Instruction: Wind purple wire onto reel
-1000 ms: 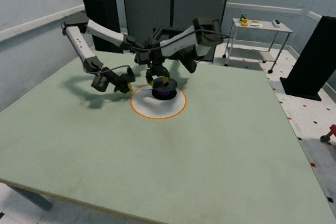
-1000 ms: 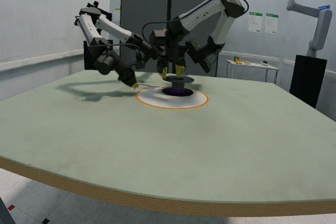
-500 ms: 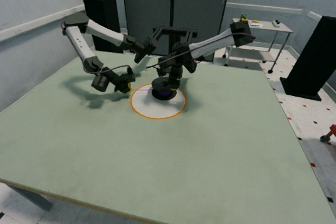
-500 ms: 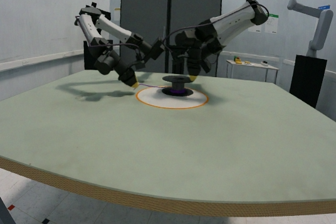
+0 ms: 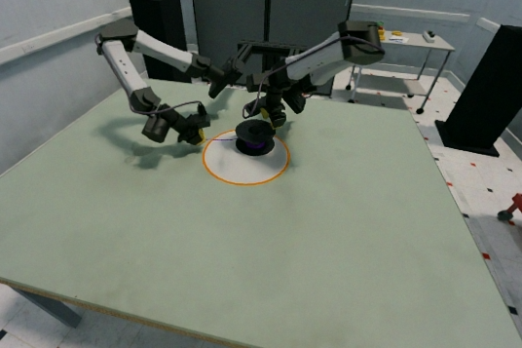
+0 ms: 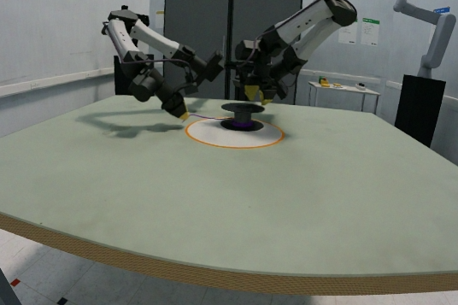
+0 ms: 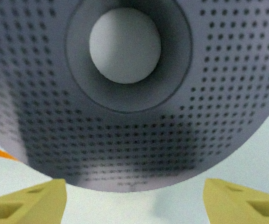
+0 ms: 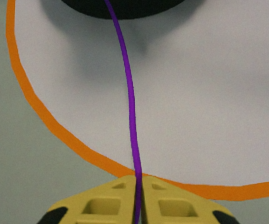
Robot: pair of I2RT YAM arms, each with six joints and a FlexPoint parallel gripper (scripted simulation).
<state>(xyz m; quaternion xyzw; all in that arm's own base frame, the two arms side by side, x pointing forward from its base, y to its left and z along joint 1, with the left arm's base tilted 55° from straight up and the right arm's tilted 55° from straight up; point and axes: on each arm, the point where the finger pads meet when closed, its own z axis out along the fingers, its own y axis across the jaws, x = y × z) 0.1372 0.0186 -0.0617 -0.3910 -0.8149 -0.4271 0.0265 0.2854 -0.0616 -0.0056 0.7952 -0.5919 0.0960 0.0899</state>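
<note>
The black reel lies 5 cm ahead of my left hand, 4 cm to the right of it and 5 cm below it. Also, from my left hand: orange ring 11 cm ahead, 5 cm to the right, 8 cm below.
</note>
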